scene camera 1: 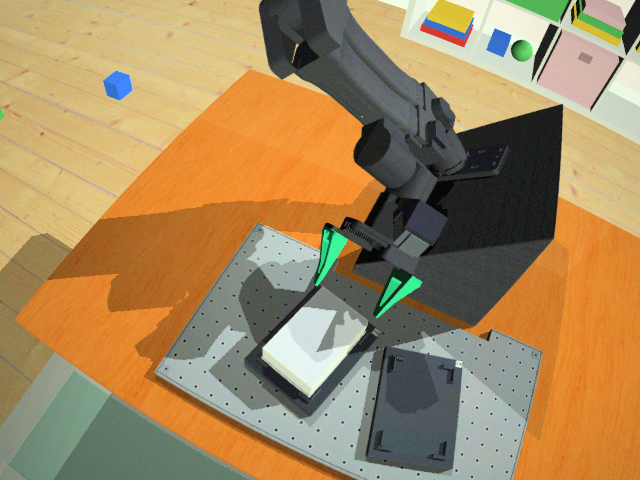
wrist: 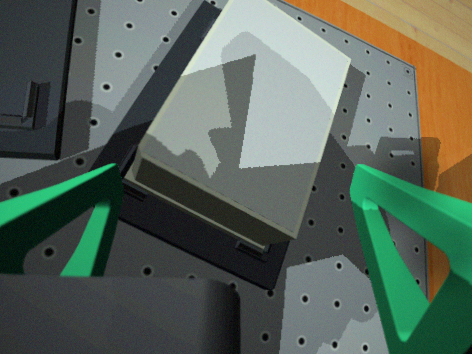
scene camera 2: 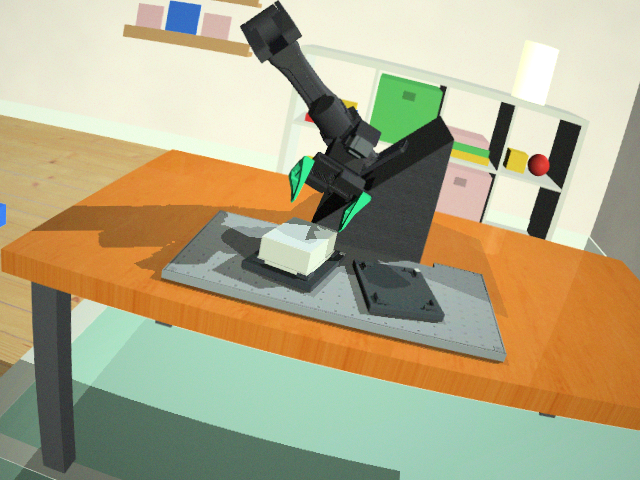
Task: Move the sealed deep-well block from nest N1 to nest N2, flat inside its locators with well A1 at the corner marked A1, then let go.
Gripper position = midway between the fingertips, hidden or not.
Note:
The gripper (scene camera 1: 345, 301) is open, holding nothing. Also in view: a white block (scene camera 1: 317, 338). Further things: a dark nest plate (scene camera 2: 393, 290) and a dark nest plate (scene camera 1: 308, 405).
The white block is seen too in the wrist view (wrist: 237, 144) and in scene camera 2 (scene camera 2: 297, 245). The gripper also shows in the wrist view (wrist: 236, 177) and in scene camera 2 (scene camera 2: 316, 216).

